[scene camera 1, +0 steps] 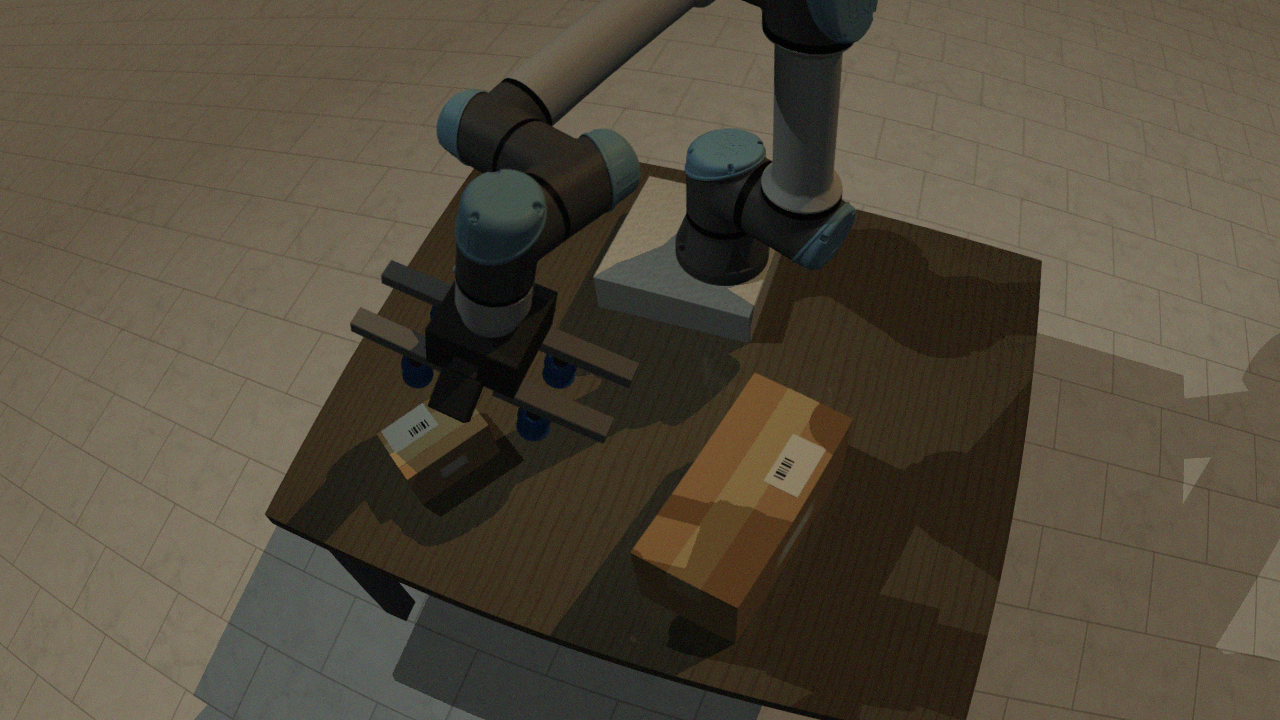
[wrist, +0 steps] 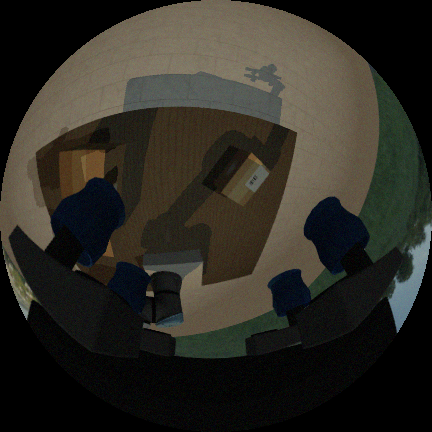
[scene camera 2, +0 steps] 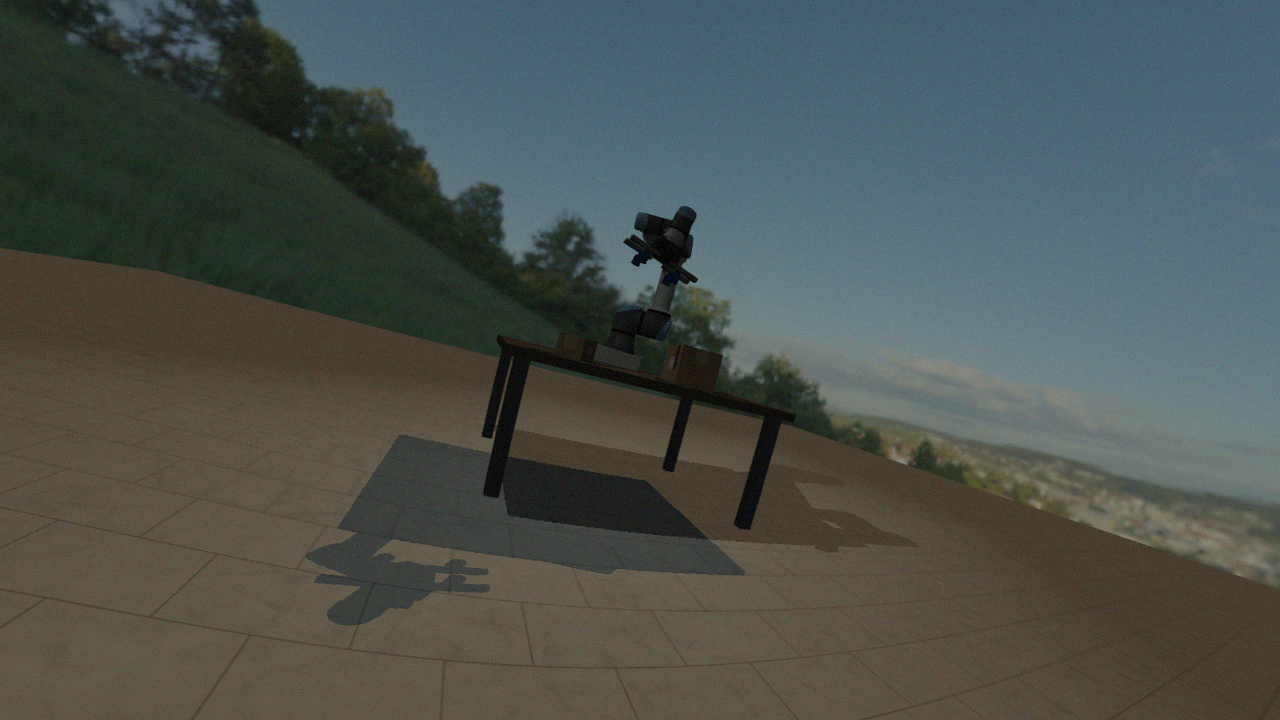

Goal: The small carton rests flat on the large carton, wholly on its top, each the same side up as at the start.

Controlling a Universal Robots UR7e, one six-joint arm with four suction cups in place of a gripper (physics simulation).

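Pixels of known places: hand at its tool point: (wrist: 214,258) (scene camera 2: 653,273); arm's base at its link origin: (scene camera 1: 722,250) (wrist: 165,279) (scene camera 2: 618,351).
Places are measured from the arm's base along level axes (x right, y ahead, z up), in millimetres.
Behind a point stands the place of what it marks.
The small carton (scene camera 1: 435,447) {x 194, y 520, z 13 mm} (scene camera 2: 572,345) {x 237, y 571, z -22 mm} (wrist: 239,186) {x 199, y 477, z 13 mm} lies flat on the table, its tape and white barcode label facing up. The large carton (scene camera 1: 738,488) {x -232, y 411, z 83 mm} (scene camera 2: 693,367) {x -209, y 553, z 11 mm} (wrist: 70,170) {x -263, y 507, z 82 mm} stands apart from it on the table, also with tape and label up; in the wrist view a blue cup hides part of it. My gripper (scene camera 1: 487,371) {x 17, y 518, z 310 mm} (scene camera 2: 657,266) {x 17, y 518, z 310 mm} (wrist: 211,258) {x 17, y 518, z 310 mm}, with four blue suction cups on dark bars, is open and carries nothing. It hangs high above the table in scene camera 2, and in scene camera 1 it appears just behind the small carton.
The dark wooden table (scene camera 1: 554,555) {x -20, y 555, z -65 mm} (scene camera 2: 747,404) {x -431, y 608, z -71 mm} (wrist: 175,165) {x 11, y 491, z -65 mm} stands on a tiled floor. The arm's pale base block (scene camera 1: 671,295) {x 27, y 122, z 5 mm} (wrist: 172,259) {x 33, y 126, z -19 mm} sits at the rear of the table, behind both cartons. Shadows of the arm fall across the table and the large carton.
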